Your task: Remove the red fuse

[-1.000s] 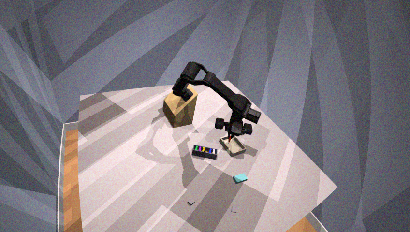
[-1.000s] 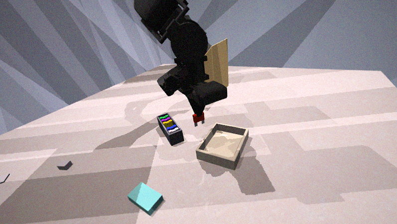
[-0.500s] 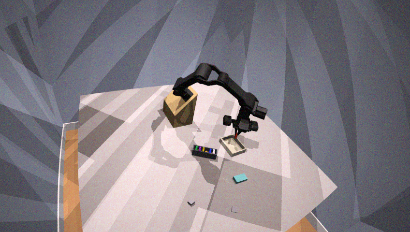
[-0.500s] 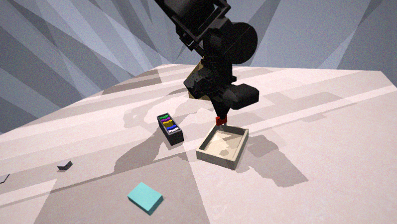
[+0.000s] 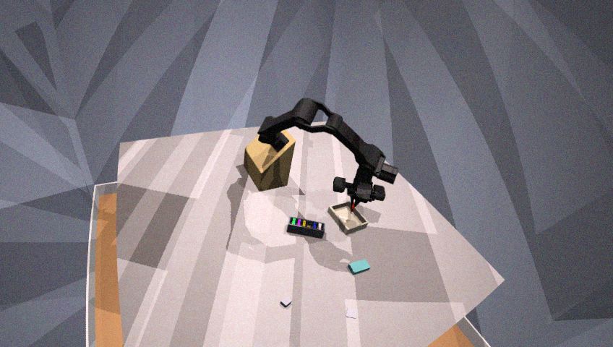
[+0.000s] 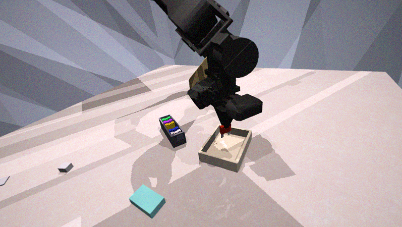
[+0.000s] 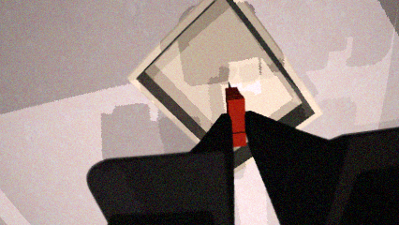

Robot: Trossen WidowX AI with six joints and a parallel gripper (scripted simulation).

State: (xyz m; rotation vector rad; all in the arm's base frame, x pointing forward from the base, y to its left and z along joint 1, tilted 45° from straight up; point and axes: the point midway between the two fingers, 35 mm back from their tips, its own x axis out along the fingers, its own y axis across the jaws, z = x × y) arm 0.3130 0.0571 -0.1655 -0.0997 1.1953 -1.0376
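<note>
The beige tray lies 70 mm below my gripper tip. From my gripper tip the other things lie so: red fuse (10 mm below); then cyan slab (200 mm ahead, 100 mm to the right, 70 mm below); then small grey piece (210 mm ahead, 390 mm to the right, 70 mm below).
</note>
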